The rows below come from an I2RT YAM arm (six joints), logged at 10 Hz.
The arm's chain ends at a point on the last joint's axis. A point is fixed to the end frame.
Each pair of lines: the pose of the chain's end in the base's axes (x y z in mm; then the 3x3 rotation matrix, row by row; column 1 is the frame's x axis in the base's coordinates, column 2 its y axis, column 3 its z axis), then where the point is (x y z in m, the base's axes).
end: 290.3, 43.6, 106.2; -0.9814, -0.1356, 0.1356; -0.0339, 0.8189, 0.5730; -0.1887, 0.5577, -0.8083
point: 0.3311 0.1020 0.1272
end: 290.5, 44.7, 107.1; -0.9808, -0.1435, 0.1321; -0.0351, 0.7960, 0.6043; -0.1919, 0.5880, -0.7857
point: 0.3308 0.1026 0.1304
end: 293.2, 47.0, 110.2; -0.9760, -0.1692, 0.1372; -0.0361, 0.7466, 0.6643; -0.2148, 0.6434, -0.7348
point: 0.3320 0.1036 0.1387
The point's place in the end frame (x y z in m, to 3 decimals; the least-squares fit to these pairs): -0.046 0.054 0.022
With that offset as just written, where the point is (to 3 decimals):
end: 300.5, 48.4, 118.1; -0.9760, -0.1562, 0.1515; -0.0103, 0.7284, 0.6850; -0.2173, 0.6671, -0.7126
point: 0.340 0.103 0.148
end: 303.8, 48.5, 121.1; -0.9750, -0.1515, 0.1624; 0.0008, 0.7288, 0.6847; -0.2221, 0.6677, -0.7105
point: 0.344 0.103 0.152
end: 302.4, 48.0, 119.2; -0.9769, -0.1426, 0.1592; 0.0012, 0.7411, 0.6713; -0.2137, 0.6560, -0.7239
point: 0.343 0.103 0.149
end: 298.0, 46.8, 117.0; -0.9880, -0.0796, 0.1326; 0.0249, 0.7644, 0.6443; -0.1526, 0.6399, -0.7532
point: 0.342 0.101 0.142
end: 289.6, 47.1, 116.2; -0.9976, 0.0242, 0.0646; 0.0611, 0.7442, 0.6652; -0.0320, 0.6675, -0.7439
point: 0.338 0.099 0.137
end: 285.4, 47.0, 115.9; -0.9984, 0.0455, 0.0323; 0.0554, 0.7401, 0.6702; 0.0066, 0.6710, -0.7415
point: 0.334 0.099 0.136
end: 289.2, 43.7, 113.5; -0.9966, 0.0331, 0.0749; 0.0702, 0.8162, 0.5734; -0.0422, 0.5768, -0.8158
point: 0.338 0.097 0.129
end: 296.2, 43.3, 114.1; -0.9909, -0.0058, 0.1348; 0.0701, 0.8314, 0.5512; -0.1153, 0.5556, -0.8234
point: 0.344 0.097 0.131
